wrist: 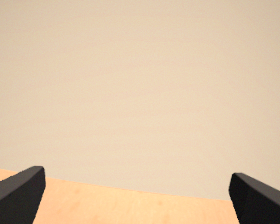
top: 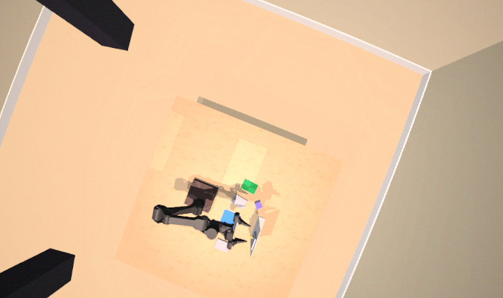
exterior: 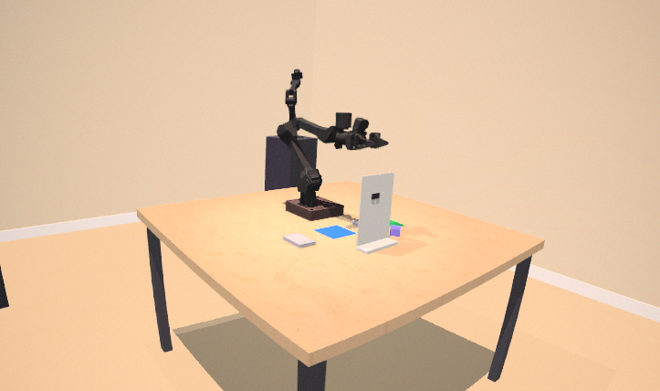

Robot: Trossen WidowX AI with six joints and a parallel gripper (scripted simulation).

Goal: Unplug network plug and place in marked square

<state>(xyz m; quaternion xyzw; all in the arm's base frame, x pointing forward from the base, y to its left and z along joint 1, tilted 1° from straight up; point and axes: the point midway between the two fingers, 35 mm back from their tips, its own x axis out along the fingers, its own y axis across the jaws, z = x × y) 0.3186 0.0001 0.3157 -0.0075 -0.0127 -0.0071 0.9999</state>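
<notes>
My gripper tip is 50 mm short of the network plug, 90 mm to the left of it and 170 mm above it. Also, from my gripper tip: purple cube (50 mm ahead, 70 mm to the left, 340 mm below); upright panel (70 mm ahead, 100 mm to the right, 240 mm below); blue marked square (130 mm behind, 80 mm to the right, 360 mm below).
</notes>
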